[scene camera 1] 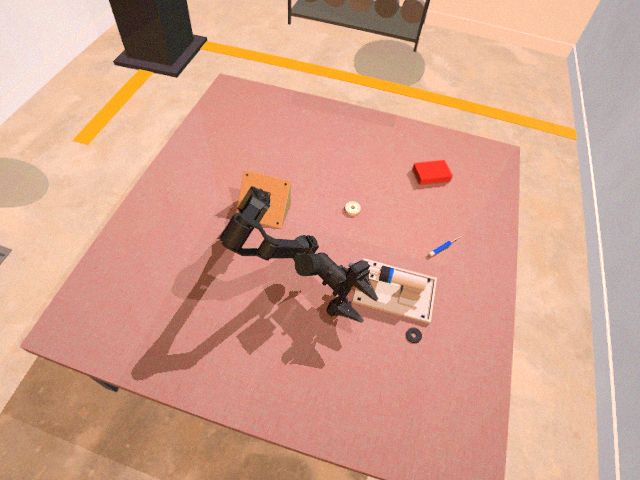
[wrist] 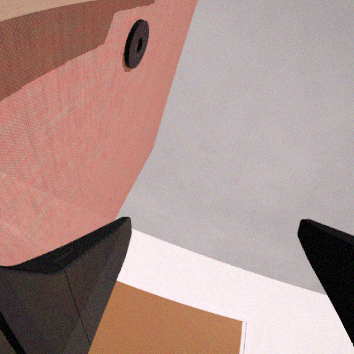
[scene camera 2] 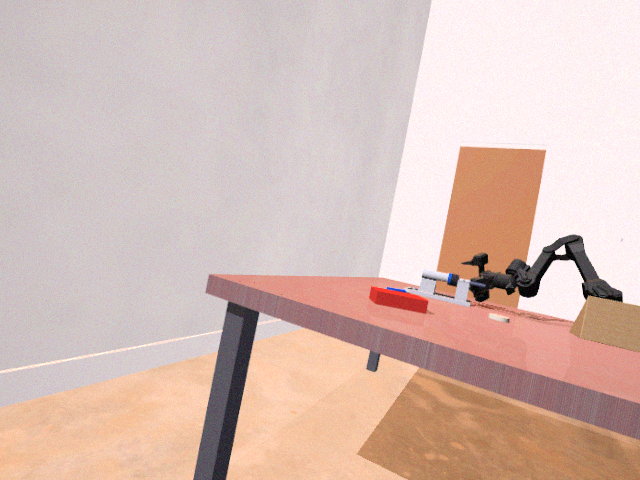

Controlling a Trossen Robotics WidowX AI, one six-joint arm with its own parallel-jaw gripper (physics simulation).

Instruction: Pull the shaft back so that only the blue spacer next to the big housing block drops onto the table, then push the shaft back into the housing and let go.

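Pixels of known places: gripper, fingertip midpoint: (scene camera 1: 369, 311) (wrist: 215, 226) (scene camera 2: 462, 273); arm's base, link origin: (scene camera 1: 259, 200) (scene camera 2: 615, 323).
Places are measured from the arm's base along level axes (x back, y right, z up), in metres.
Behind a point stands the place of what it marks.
Observation:
The pale housing block (scene camera 1: 410, 279) (scene camera 2: 435, 275) stands on a light fixture tray (scene camera 1: 433, 304) (scene camera 2: 463, 303). The blue spacer (scene camera 1: 390, 274) @[x -0.450, y 0.170, z 0.043 m] (scene camera 2: 450, 279) @[x -0.449, y 0.139, z 0.022 m] sits in line against its end, with a black spacer (scene camera 1: 384, 273) (scene camera 2: 455, 280) on the blue one's other side. A dark blue shaft end (scene camera 2: 478, 284) @[x -0.353, y 0.154, z 0.025 m] sticks out past the near upright in the second scene view; the arm mostly hides it in the first. My gripper (scene camera 1: 369, 309) @[x -0.417, y 0.301, z 0.052 m] (scene camera 2: 471, 279) @[x -0.417, y 0.301, z 0.052 m] (wrist: 215, 226) @[x -0.417, y 0.301, z 0.052 m] is wide open and empty, beside the tray's shaft end. No spacer or shaft shows between the fingers in the wrist view.
A black ring (scene camera 1: 408, 335) @[x -0.543, y 0.290, z -0.052 m] (wrist: 132, 47) @[x -0.545, y 0.283, z -0.053 m] lies beside the tray. A white ring (scene camera 1: 348, 210) @[x -0.280, y -0.083, z -0.044 m] (scene camera 2: 498, 317) @[x -0.295, y -0.126, z -0.047 m], a blue screwdriver (scene camera 1: 442, 248) @[x -0.603, y -0.028, z -0.045 m] (scene camera 2: 397, 289) @[x -0.597, y -0.037, z -0.044 m] and a red box (scene camera 1: 433, 172) @[x -0.533, y -0.334, z -0.027 m] (scene camera 2: 398, 299) @[x -0.521, y -0.389, z -0.037 m] lie on the table. An orange-brown wedge (scene camera 1: 279, 201) @[x -0.065, y -0.008, z 0.008 m] (scene camera 2: 610, 322) @[x -0.029, y -0.056, z 0.002 m] is at the arm's base.

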